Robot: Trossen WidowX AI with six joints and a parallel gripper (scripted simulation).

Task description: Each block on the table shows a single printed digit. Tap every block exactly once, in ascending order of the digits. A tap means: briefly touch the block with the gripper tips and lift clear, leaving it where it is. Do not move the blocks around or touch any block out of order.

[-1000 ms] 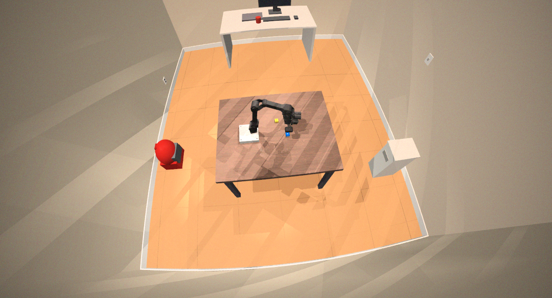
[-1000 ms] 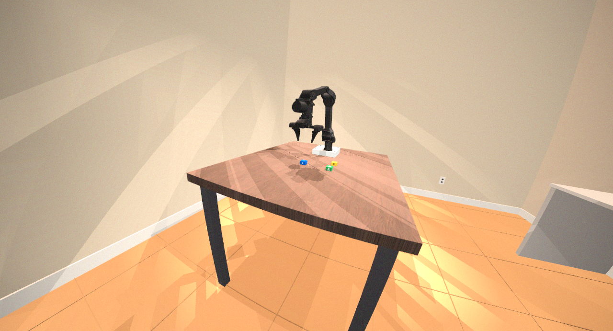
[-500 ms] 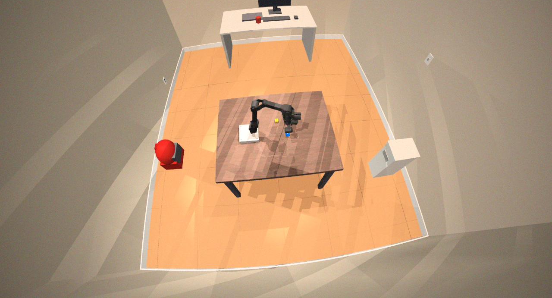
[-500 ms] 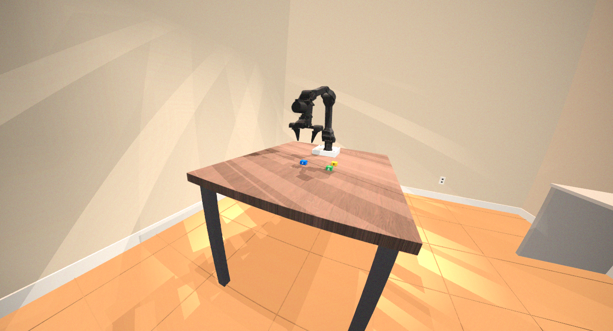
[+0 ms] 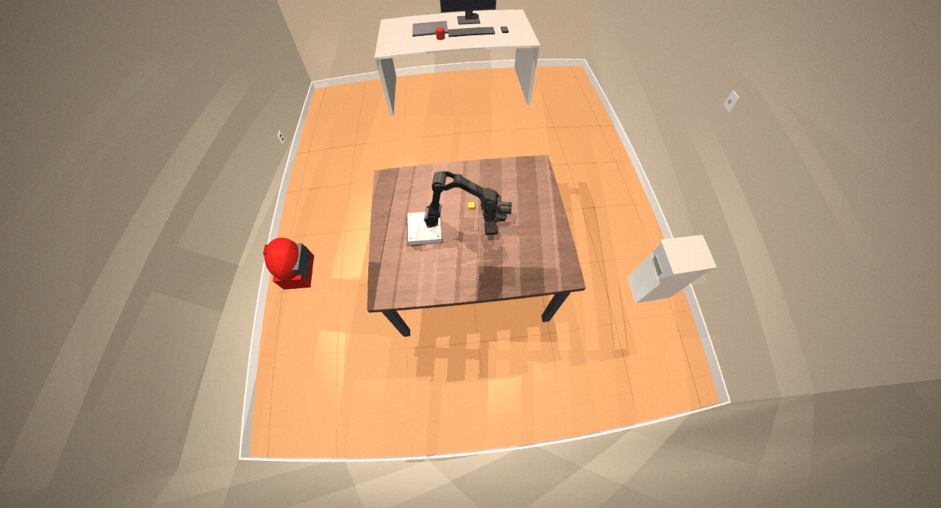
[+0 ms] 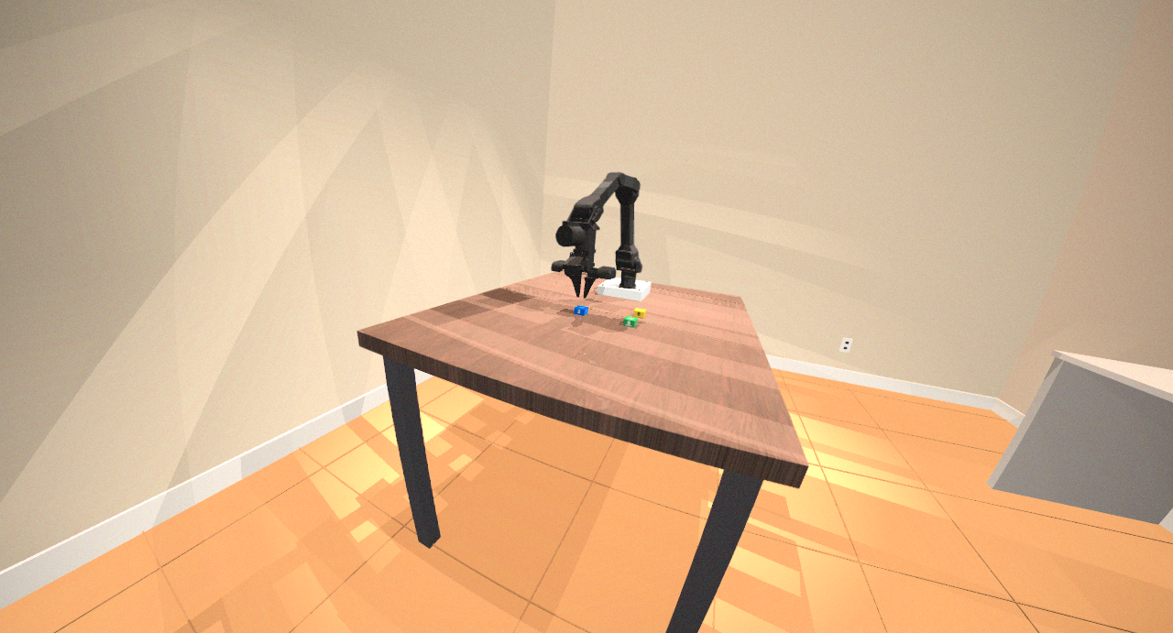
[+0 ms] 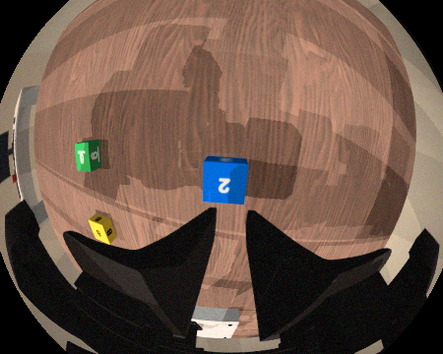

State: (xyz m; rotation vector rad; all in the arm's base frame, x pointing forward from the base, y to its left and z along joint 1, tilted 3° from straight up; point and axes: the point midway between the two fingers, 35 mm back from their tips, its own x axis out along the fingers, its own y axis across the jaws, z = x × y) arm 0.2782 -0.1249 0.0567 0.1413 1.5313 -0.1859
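The blue block is 1 cm ahead of my gripper tip and 4 cm below it. The rest, counted from my gripper tip: yellow block (4 cm behind, 18 cm to the left, 4 cm below); then green block (6 cm ahead, 15 cm to the left, 4 cm below).
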